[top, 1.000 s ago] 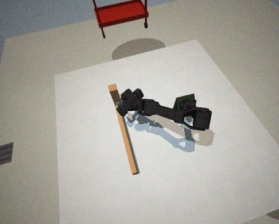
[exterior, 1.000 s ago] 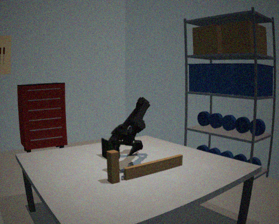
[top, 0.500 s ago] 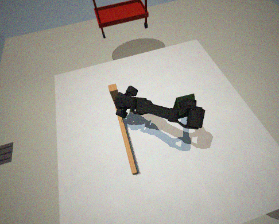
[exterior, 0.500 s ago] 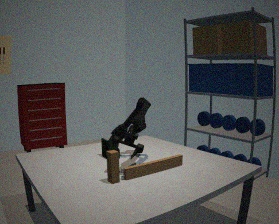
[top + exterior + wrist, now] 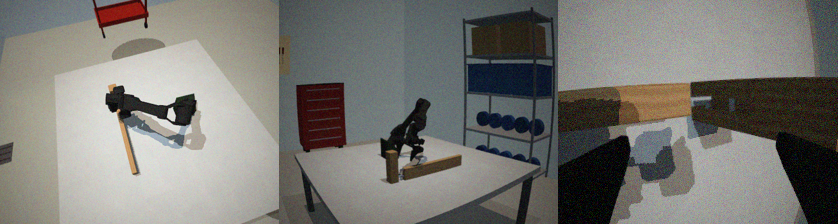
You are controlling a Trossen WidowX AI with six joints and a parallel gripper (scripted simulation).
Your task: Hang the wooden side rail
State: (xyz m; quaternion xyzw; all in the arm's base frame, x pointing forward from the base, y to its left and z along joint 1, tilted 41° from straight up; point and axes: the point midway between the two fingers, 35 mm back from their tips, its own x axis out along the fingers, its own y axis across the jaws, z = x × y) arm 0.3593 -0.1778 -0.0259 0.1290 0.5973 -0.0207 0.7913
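Right now my gripper tip is 90 mm to the left of the headboard post and 40 mm above it.
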